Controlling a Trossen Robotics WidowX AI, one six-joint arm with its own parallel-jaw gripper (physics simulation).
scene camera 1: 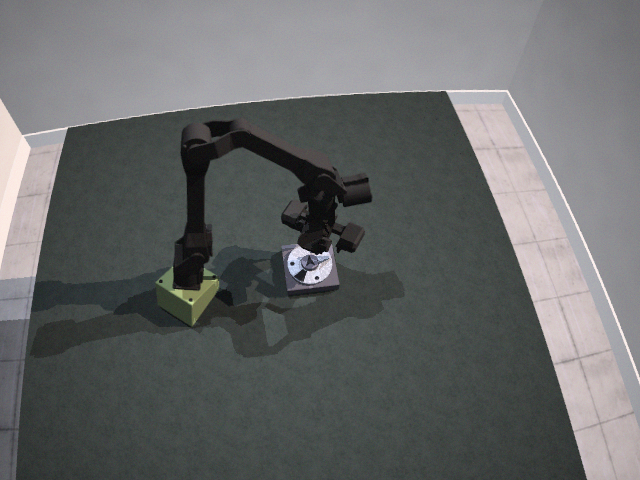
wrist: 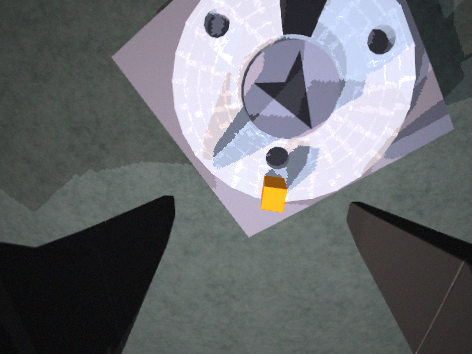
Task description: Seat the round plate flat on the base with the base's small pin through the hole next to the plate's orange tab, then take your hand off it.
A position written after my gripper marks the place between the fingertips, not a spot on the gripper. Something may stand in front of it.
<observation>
In view: my gripper [scene camera 1: 323, 244], a round plate [scene camera 1: 323, 270], a square base [scene camera 1: 331, 282] and a round hub [wrist: 291, 89].
The round plate is seen too in the wrist view [wrist: 375, 93]. My gripper is seen too in the wrist view [wrist: 261, 208]. The square base is seen too in the wrist view [wrist: 147, 60].
</observation>
